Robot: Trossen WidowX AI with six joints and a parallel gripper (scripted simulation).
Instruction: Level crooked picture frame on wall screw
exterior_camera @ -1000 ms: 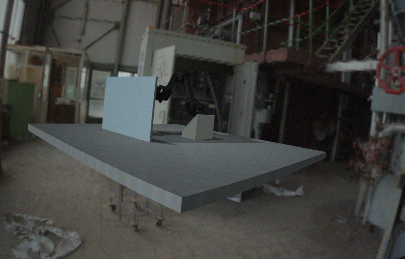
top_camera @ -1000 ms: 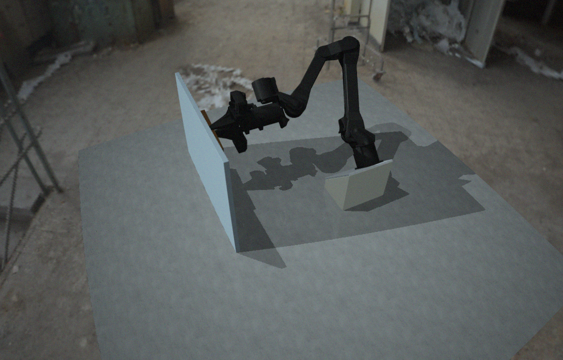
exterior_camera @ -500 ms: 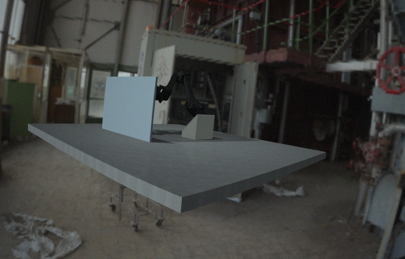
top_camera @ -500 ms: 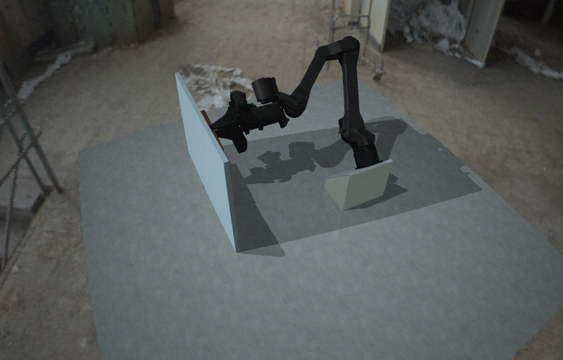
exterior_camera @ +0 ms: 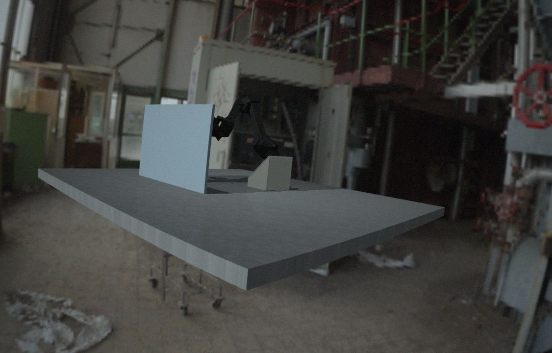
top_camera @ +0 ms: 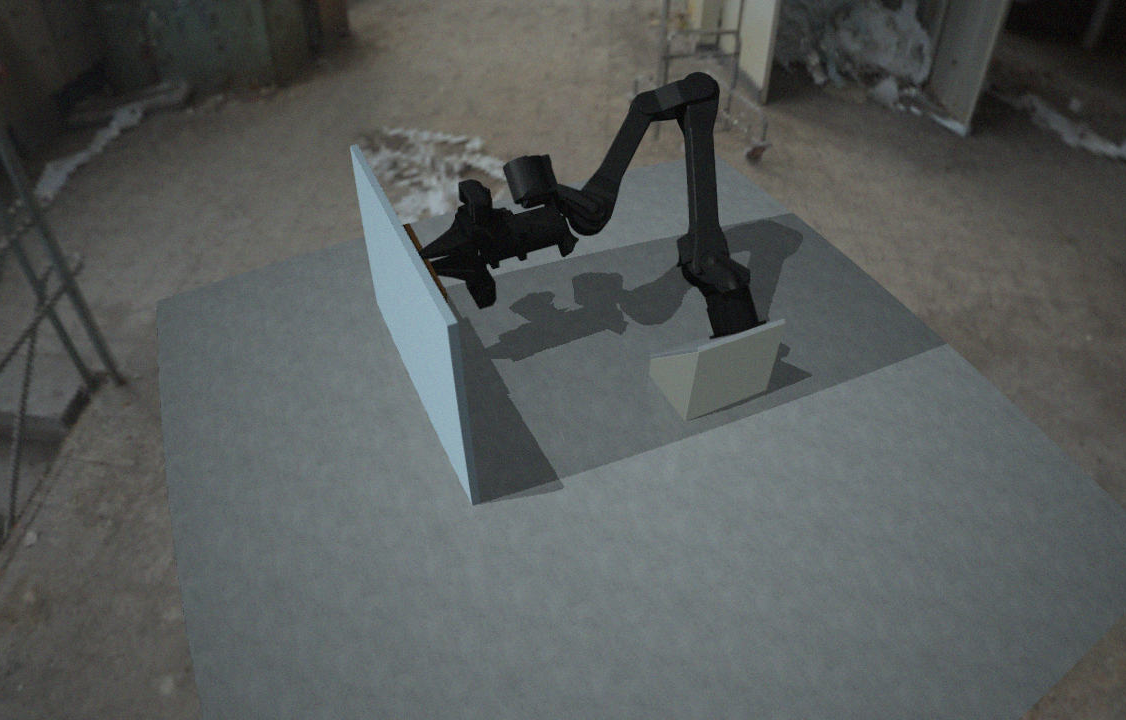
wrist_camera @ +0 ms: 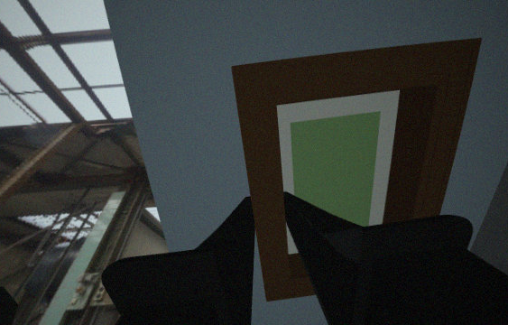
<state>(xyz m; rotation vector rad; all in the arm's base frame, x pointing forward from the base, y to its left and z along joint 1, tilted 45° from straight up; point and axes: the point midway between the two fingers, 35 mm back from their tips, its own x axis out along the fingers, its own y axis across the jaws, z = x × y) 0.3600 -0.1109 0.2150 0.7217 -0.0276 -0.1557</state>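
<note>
Now: gripper tip 50 mm above the picture frame and 10 mm short of it. From my gripper tip the other things lie so: wall panel: 70 mm below, 20 mm ahead, 10 mm to the left.
</note>
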